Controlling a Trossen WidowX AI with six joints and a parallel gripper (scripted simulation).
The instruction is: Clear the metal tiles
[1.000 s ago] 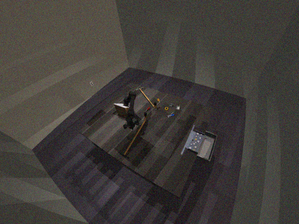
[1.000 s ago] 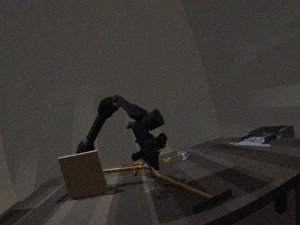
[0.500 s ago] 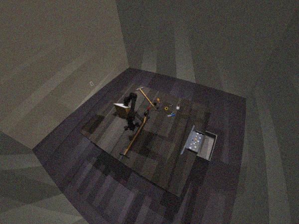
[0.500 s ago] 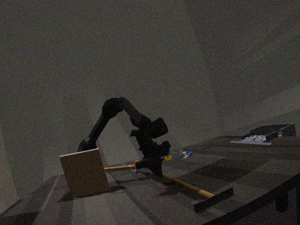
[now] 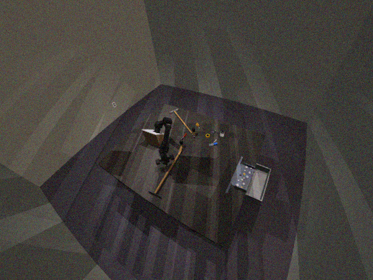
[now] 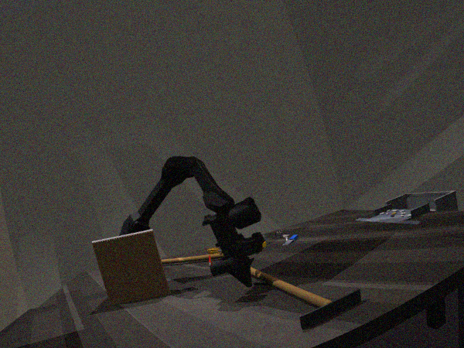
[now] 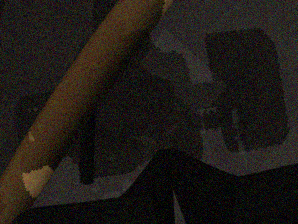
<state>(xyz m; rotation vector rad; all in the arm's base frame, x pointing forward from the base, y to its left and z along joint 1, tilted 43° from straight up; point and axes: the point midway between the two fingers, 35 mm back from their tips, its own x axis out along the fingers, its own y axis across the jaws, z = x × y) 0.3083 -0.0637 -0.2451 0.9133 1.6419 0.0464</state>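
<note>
The long scraper lies 6 cm ahead of my gripper tip, 1 cm to the right of it and 5 cm above it. Also, from my gripper tip: red-handled tool: 10 cm behind, 42 cm to the left; then blue piece: 24 cm ahead, 52 cm to the left, 1 cm below; then yellow ring: 12 cm ahead, 59 cm to the left.
</note>
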